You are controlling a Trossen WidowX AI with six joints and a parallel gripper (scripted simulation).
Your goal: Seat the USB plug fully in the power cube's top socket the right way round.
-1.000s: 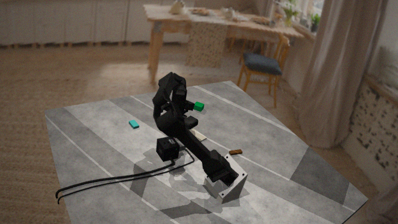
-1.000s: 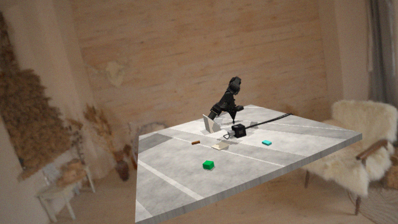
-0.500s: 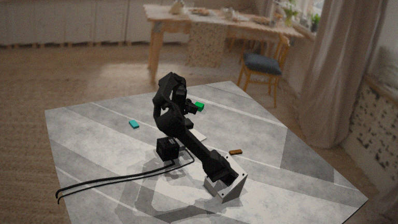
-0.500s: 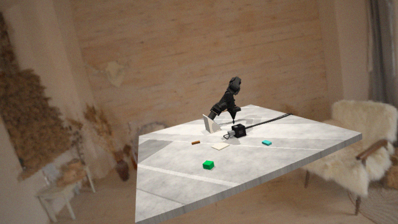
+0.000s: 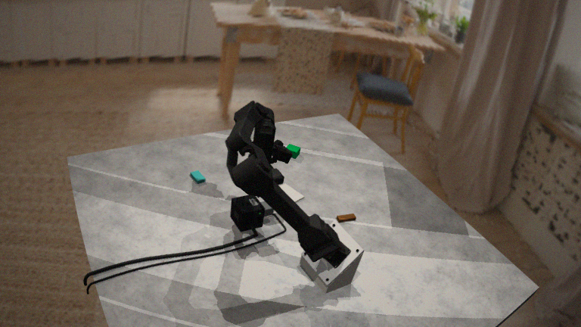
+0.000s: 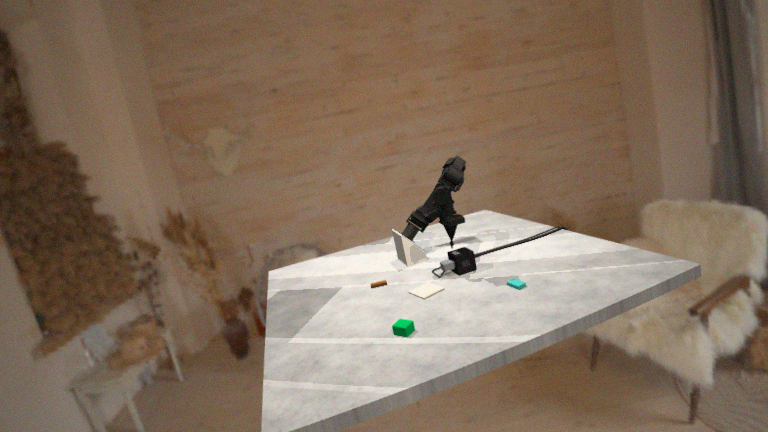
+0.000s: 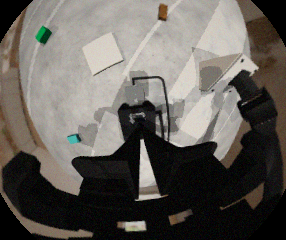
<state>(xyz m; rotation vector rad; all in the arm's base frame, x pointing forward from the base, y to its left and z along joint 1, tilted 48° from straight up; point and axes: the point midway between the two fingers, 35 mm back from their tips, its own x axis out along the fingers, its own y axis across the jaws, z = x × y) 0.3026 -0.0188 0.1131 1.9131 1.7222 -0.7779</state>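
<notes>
My gripper tip is now 20 mm above the dark USB plug. Also, from my gripper tip: brown block (290 mm to the right, 130 mm below, 120 mm behind); teal block (270 mm ahead, 130 mm below, 70 mm to the left); white card (170 mm to the right, 130 mm below, 70 mm ahead).
</notes>
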